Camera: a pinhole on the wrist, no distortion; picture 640 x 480 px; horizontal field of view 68.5 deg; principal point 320.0 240.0 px. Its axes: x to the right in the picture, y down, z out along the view. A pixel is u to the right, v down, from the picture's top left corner.
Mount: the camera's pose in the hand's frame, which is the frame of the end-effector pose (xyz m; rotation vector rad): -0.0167 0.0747 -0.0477 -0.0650 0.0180 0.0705
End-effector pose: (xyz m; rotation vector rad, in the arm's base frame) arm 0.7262 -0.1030 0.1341 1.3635 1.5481 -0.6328
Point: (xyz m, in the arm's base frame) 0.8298 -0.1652 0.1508
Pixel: 239.8 258.2
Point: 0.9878 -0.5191 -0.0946
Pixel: 348.3 227.9
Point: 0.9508 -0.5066 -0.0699
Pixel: 333.1 206.8
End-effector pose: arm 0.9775 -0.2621 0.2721 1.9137 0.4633 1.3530
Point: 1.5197 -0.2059 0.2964
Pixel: 551.7 47.2
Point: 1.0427 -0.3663 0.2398
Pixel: 149.1 102.3
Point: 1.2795 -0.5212 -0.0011
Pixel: 75.2 80.2
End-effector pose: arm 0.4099 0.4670 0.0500 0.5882 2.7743 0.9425
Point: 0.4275 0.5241 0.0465
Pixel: 432.5 34.9
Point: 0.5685 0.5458 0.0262
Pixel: 20.2 285.8
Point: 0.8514 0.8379 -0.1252
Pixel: 117.0 429.5
